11 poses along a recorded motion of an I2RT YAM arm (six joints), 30 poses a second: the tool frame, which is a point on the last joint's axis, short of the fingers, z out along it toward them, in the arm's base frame.
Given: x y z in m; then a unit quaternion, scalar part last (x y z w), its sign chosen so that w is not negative.
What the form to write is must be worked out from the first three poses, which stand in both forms.
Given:
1: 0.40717 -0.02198 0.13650 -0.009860 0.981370 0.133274 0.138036
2: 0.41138 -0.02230 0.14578 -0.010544 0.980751 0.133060 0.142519
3: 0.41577 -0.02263 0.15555 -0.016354 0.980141 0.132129 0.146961
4: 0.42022 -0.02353 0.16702 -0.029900 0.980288 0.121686 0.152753
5: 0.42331 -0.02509 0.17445 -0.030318 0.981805 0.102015 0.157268
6: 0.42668 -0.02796 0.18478 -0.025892 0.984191 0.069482 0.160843
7: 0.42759 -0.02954 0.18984 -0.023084 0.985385 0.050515 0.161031
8: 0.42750 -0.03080 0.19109 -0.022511 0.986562 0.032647 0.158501
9: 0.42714 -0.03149 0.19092 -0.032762 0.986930 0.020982 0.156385
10: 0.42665 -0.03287 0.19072 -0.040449 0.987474 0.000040 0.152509
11: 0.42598 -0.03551 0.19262 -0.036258 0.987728 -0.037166 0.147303
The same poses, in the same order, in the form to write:
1: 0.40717 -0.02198 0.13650 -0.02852 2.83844 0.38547
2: 0.41138 -0.02230 0.14578 -0.03042 2.82950 0.38388
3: 0.41577 -0.02263 0.15555 -0.04706 2.82070 0.38025
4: 0.42022 -0.02353 0.16702 -0.08577 2.81201 0.34906
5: 0.42331 -0.02509 0.17445 -0.08675 2.80929 0.29190
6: 0.42668 -0.02796 0.18478 -0.07394 2.81054 0.19842
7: 0.42759 -0.02954 0.18984 -0.06591 2.81366 0.14424
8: 0.42750 -0.03080 0.19109 -0.06437 2.82097 0.09335
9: 0.42714 -0.03149 0.19092 -0.09379 2.82534 0.06007
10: 0.42665 -0.03287 0.19072 -0.11605 2.83300 0.00011
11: 0.42598 -0.03551 0.19262 -0.10433 2.84199 -0.10694
